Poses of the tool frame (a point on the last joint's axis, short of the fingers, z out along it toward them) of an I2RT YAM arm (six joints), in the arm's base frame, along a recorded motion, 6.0 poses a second.
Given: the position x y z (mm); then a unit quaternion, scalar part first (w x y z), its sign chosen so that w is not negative.
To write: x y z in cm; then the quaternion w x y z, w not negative. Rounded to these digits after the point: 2 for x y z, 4 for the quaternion.
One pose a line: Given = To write
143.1, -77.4, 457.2, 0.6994, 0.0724, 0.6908, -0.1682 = 14.31, -7.74, 45.72, 0.6994, 0.0724, 0.6908, -0.1682
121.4, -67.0, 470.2, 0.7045, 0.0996, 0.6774, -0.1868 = 12.14, -6.70, 47.02, 0.7045, 0.0996, 0.6774, -0.1868
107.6, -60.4, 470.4, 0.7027, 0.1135, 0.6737, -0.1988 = 10.76, -6.04, 47.04, 0.7027, 0.1135, 0.6737, -0.1988
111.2, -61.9, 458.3, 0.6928, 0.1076, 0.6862, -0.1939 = 11.12, -6.19, 45.83, 0.6928, 0.1076, 0.6862, -0.1939
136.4, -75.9, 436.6, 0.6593, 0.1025, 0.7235, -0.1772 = 13.64, -7.59, 43.66, 0.6593, 0.1025, 0.7235, -0.1772
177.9, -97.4, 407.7, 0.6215, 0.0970, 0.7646, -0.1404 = 17.79, -9.74, 40.77, 0.6215, 0.0970, 0.7646, -0.1404
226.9, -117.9, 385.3, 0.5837, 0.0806, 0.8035, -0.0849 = 22.69, -11.79, 38.53, 0.5837, 0.0806, 0.8035, -0.0849
